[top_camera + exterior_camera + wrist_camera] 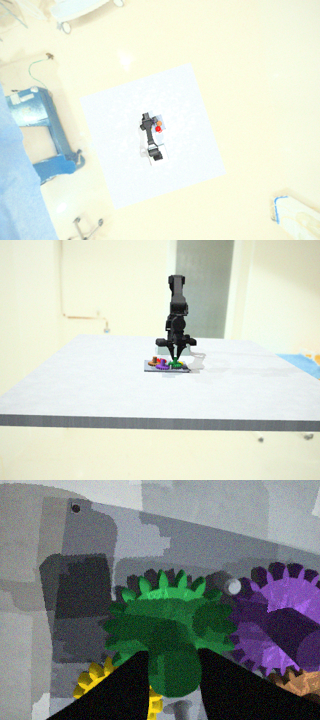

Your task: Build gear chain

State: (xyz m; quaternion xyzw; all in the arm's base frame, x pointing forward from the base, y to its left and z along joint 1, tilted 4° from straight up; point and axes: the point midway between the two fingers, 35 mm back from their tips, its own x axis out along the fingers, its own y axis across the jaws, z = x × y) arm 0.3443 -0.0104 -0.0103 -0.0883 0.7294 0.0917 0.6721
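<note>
My gripper tip is now 1 cm above the green gear. Also, from my gripper tip: purple gear (2 cm ahead, 6 cm to the right, 2 cm below); then grey board (3 cm behind, 4 cm to the right, 4 cm below); then yellow gear (5 cm behind, 2 cm to the left, 3 cm below).
</note>
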